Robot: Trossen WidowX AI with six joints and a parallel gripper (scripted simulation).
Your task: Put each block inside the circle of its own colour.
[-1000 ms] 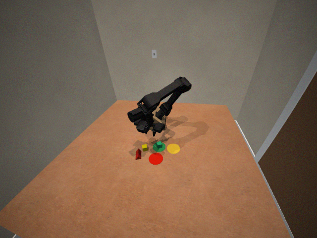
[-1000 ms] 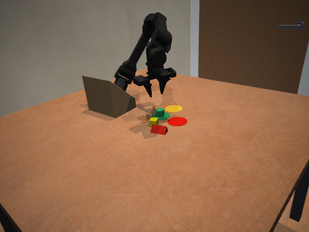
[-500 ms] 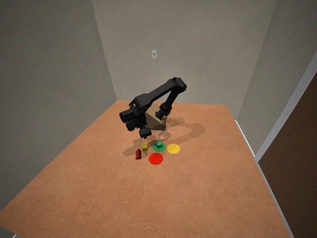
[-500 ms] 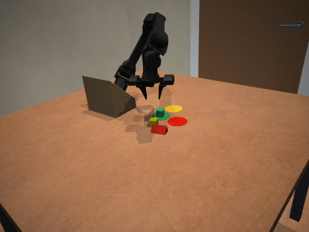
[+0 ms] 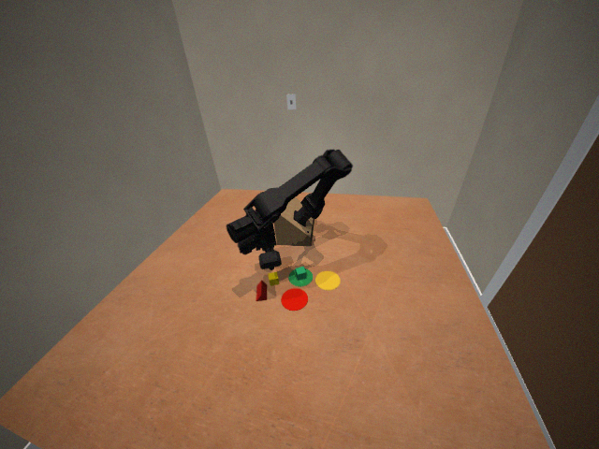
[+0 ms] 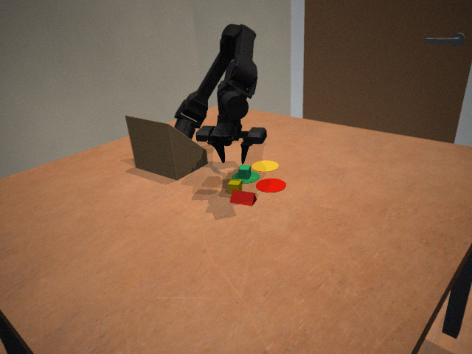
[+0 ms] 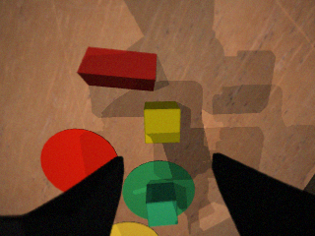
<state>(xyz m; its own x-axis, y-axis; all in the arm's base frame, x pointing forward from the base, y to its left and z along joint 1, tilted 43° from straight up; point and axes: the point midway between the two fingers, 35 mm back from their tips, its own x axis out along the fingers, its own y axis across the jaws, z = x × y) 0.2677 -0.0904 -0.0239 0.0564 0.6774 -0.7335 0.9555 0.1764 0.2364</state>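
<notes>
My gripper is now 11 cm above the yellow cube. Also, from my hand: green circle 3 cm behind, 10 cm to the left, 13 cm below; then green block 3 cm behind, 10 cm to the left, 11 cm below; then red block 5 cm ahead, 4 cm to the right, 12 cm below.
</notes>
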